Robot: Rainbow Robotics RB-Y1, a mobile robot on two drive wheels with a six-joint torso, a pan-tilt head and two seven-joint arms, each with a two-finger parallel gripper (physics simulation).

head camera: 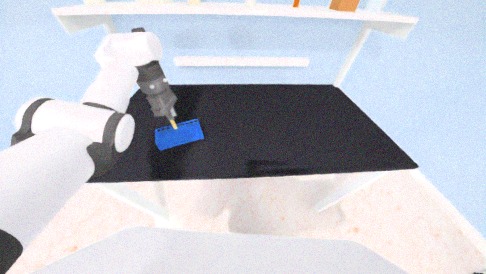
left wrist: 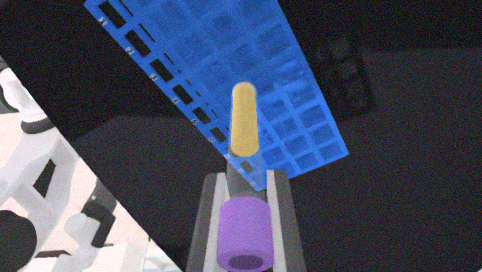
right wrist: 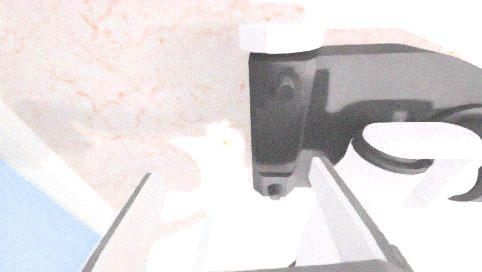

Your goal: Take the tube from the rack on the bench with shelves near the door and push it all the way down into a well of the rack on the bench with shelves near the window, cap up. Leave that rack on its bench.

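Frame: origin at the robot's base, x ahead, y left, z up, level; metres.
Where they show: left gripper, fingertip midpoint: (head camera: 172, 117) (left wrist: 247, 184); right gripper, fingertip midpoint: (right wrist: 235, 174).
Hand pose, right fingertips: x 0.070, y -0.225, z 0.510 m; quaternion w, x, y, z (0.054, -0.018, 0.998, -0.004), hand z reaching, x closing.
Each offset is from my right fingertips to the top centre of the thing. "spot": to the spot under its first point. Level surfaces: height alone.
The tube {dx +0.459, dy +0.548, dz +0.577 m} (head camera: 173, 124) (left wrist: 244, 120) has a purple cap {spot: dx +0.457, dy +0.557, dz +0.571 m} (left wrist: 245, 232) and yellow content at its lower end. My left gripper (head camera: 171, 114) (left wrist: 247, 184) is shut on the tube, with the cap at the near end in the left wrist view and the yellow end pointing at the rack. The blue rack {dx +0.461, dy +0.539, dz +0.462 m} (head camera: 180, 136) (left wrist: 327, 111) sits on the black bench top {dz +0.405 m} (head camera: 280, 125) (left wrist: 400, 175), with numbers along one edge. The yellow end shows in front of the rack's numbered side; whether it is in a well I cannot tell. My right gripper (right wrist: 235, 174) is open and empty.
A white shelf (head camera: 235, 11) with an orange-brown box {spot: dx +0.848, dy -0.161, dz +0.881 m} (head camera: 344, 5) and other items runs above the bench, and a white bar (head camera: 241, 61) is behind it. In the right wrist view, the robot's dark and white base parts (right wrist: 280, 115) lie beyond the fingers, over the marbled floor {dz -0.509 m} (right wrist: 100, 75).
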